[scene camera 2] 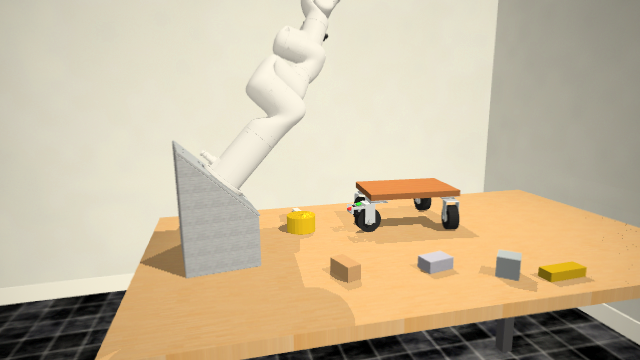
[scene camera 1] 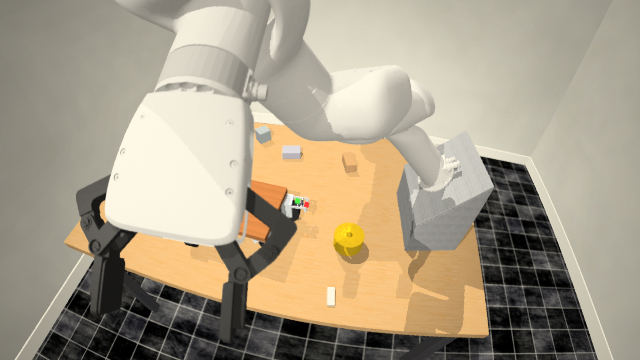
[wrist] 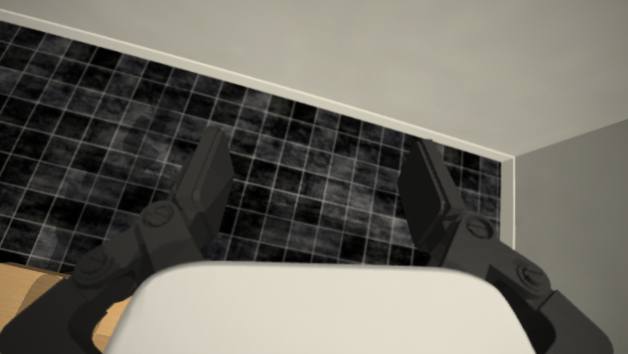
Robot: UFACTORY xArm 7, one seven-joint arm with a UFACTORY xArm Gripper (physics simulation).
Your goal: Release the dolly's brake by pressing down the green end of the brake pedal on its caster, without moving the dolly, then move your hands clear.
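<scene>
The dolly, with an orange-brown deck [scene camera 1: 270,192] [scene camera 2: 407,188] and black wheels, stands on the table. The brake pedal sticks out from one caster, on the side facing the arm's base. Its green end [scene camera 1: 298,201] [scene camera 2: 358,204] is nearer the deck and looks higher than its red end [scene camera 1: 306,204] [scene camera 2: 350,209]. My gripper [scene camera 1: 169,325] [wrist: 318,156] is open and empty, high up and well away from the pedal. In scene camera 1 it hides part of the dolly; the wrist view shows floor and wall between the fingers.
A yellow cylinder [scene camera 1: 349,239] [scene camera 2: 301,223] stands between the dolly and the grey pedestal [scene camera 1: 440,227] [scene camera 2: 220,230]. A white block [scene camera 1: 331,296] lies near one table edge. Tan [scene camera 1: 350,162] [scene camera 2: 345,268], lavender [scene camera 1: 291,152] [scene camera 2: 435,262], blue-grey [scene camera 1: 263,134] [scene camera 2: 508,265] and yellow [scene camera 2: 562,271] blocks lie along the opposite side.
</scene>
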